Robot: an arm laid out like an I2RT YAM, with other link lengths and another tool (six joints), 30 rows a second.
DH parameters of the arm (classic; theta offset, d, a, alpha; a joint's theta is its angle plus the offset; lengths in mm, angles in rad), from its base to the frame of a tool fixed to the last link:
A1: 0 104.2 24 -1.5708
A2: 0 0 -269.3 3.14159
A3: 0.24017 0 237.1 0
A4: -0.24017 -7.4 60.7 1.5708
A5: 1.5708 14.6 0 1.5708
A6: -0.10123 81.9 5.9 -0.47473
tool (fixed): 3.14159 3.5 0 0
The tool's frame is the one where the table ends.
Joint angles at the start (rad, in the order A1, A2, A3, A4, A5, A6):
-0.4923 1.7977 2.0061 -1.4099 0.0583 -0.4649
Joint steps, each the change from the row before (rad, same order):
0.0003 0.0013 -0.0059 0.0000 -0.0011 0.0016
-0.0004 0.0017 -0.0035 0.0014 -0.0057 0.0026
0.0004 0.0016 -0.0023 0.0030 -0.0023 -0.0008
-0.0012 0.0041 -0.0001 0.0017 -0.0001 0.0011
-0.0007 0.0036 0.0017 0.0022 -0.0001 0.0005
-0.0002 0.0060 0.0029 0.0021 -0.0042 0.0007
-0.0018 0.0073 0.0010 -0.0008 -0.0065 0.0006
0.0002 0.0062 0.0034 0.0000 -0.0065 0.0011
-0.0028 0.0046 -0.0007 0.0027 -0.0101 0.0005
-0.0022 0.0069 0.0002 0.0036 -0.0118 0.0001
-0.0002 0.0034 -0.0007 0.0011 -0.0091 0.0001
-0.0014 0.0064 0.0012 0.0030 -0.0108 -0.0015
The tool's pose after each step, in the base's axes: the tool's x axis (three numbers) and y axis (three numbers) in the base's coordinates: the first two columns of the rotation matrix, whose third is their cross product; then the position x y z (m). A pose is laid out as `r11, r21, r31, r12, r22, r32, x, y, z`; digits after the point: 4 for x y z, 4 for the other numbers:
-0.0275, 0.9717, -0.2347, 0.9824, -0.0172, -0.1860, 0.2970, -0.1629, 0.3274
-0.0267, 0.9734, -0.2276, 0.9823, -0.0166, -0.1864, 0.2976, -0.1628, 0.3260
-0.0286, 0.9738, -0.2256, 0.9824, -0.0143, -0.1864, 0.2984, -0.1629, 0.3250
-0.0269, 0.9742, -0.2240, 0.9820, -0.0162, -0.1883, 0.2992, -0.1638, 0.3238
-0.0257, 0.9743, -0.2240, 0.9820, -0.0173, -0.1879, 0.3001, -0.1645, 0.3231
-0.0261, 0.9752, -0.2199, 0.9823, -0.0159, -0.1869, 0.3018, -0.1651, 0.3220
-0.0266, 0.9771, -0.2112, 0.9816, -0.0144, -0.1902, 0.3031, -0.1659, 0.3198
-0.0278, 0.9785, -0.2043, 0.9818, -0.0117, -0.1896, 0.3047, -0.1661, 0.3186
-0.0275, 0.9805, -0.1948, 0.9822, -0.0097, -0.1874, 0.3058, -0.1668, 0.3170
-0.0286, 0.9825, -0.1838, 0.9827, -0.0060, -0.1849, 0.3077, -0.1676, 0.3148
-0.0310, 0.9841, -0.1750, 0.9830, -0.0017, -0.1835, 0.3088, -0.1674, 0.3135
-0.0340, 0.9856, -0.1657, 0.9835, 0.0036, -0.1808, 0.3106, -0.1679, 0.3118

